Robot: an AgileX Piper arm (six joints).
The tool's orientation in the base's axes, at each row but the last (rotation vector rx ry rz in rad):
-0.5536, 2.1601, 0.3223
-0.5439, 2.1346, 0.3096
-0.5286, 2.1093, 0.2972
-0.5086, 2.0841, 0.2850
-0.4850, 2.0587, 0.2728
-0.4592, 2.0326, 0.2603
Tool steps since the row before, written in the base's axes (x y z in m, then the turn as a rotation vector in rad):
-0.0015, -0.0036, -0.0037, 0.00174, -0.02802, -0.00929
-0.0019, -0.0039, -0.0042, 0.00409, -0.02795, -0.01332
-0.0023, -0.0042, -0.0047, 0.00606, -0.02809, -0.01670
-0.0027, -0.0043, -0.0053, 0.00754, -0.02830, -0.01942
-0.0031, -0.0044, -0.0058, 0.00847, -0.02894, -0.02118
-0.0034, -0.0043, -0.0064, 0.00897, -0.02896, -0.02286
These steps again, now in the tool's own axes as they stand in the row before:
0.0047, -0.0025, -0.0003, 0.01417, -0.02549, -0.00487
0.0054, -0.0026, -0.0005, 0.01624, -0.02666, -0.00085
0.0061, -0.0026, -0.0008, 0.01812, -0.02776, 0.00240
0.0068, -0.0026, -0.0009, 0.01977, -0.02864, 0.00488
0.0074, -0.0025, -0.0011, 0.02101, -0.02962, 0.00625
0.0080, -0.0024, -0.0012, 0.02227, -0.02984, 0.00745

